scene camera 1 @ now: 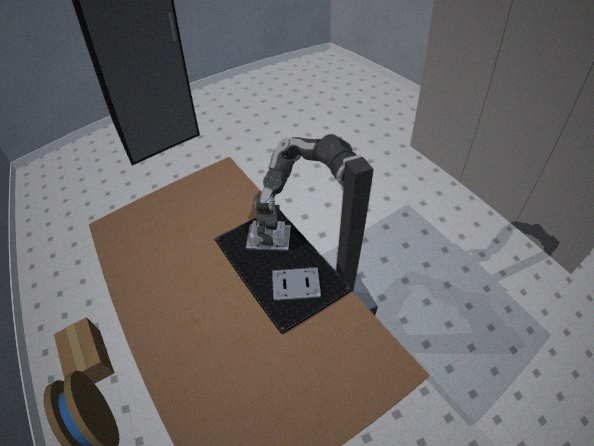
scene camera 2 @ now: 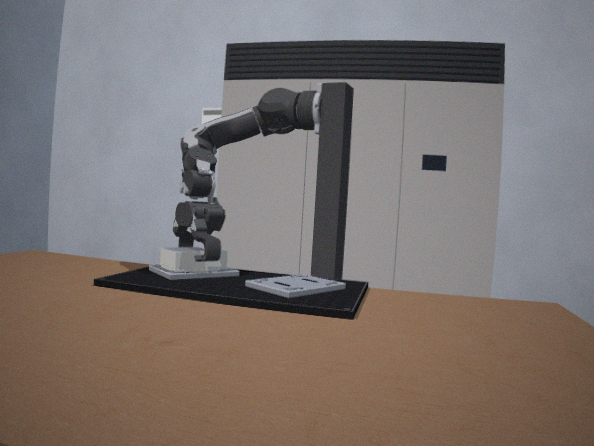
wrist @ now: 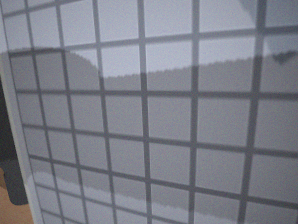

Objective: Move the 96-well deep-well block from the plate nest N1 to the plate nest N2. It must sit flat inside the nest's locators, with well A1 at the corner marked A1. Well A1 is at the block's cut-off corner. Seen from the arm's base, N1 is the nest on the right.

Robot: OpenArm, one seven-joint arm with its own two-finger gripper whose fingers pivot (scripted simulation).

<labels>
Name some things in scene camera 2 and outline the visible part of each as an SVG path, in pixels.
My gripper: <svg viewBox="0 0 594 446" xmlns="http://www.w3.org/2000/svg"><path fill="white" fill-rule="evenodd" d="M214 194L208 197L207 202L185 201L178 203L176 207L173 232L175 236L179 237L178 247L193 247L194 239L204 244L204 255L195 255L196 262L218 261L220 259L221 242L211 234L214 230L221 230L226 215L225 210L218 203Z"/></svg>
A white deep-well block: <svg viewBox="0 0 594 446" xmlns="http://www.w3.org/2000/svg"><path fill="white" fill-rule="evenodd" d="M161 248L159 265L170 271L220 271L221 269L229 268L227 267L228 251L221 250L219 261L196 262L194 256L204 255L204 247Z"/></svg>
</labels>
